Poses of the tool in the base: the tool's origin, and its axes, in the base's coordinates. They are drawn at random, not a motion.
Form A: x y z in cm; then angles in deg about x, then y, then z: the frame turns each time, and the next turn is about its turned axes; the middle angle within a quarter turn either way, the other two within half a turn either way.
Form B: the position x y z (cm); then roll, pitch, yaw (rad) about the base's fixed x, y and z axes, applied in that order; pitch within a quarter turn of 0, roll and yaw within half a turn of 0. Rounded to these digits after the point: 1 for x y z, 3 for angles.
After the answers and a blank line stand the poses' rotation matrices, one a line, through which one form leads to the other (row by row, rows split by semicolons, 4 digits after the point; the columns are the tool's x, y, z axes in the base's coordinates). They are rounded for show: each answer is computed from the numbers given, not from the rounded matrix.
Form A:
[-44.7 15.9 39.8 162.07 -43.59 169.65]
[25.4 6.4 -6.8 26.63 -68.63 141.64]
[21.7 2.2 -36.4 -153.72 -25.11 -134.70]
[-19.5 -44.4 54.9 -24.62 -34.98 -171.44]
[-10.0 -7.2 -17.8 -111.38 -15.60 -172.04]
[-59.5 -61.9 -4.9 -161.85 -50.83 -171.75]
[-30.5 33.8 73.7 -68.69 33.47 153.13]
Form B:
[-44.7 15.9 39.8 -2.879 -0.776 3.088]
[25.4 6.4 -6.8 -1.212 0.384 1.884]
[21.7 2.2 -36.4 3.091 -0.622 2.471]
[-19.5 -44.4 54.9 0.581 0.471 -2.712]
[-10.0 -7.2 -17.8 1.940 -0.228 -2.937]
[-59.5 -61.9 -4.9 2.816 -0.885 -2.979]
[-30.5 33.8 73.7 1.253 0.245 2.445]

-0.7125 -0.1301 -0.6895; 0.0379 0.9741 -0.2230; 0.7006 -0.1850 -0.6891
-0.2857 -0.2261 -0.9312; 0.8821 -0.4419 -0.1633; -0.3746 -0.8681 0.3257
-0.6369 0.6436 -0.4244; 0.5052 0.7642 0.4009; 0.5824 0.0410 -0.8119
-0.8102 0.1220 -0.5733; -0.3715 -0.8634 0.3413; -0.4534 0.4895 0.7449
-0.9539 0.1334 -0.2689; -0.1975 0.3957 0.8969; 0.2260 0.9086 -0.3511
-0.6251 0.0906 -0.7753; -0.1027 0.9751 0.1968; 0.7738 0.2026 -0.6002
-0.7441 -0.3770 0.5515; 0.6226 -0.0920 0.7771; -0.2423 0.9216 0.3032

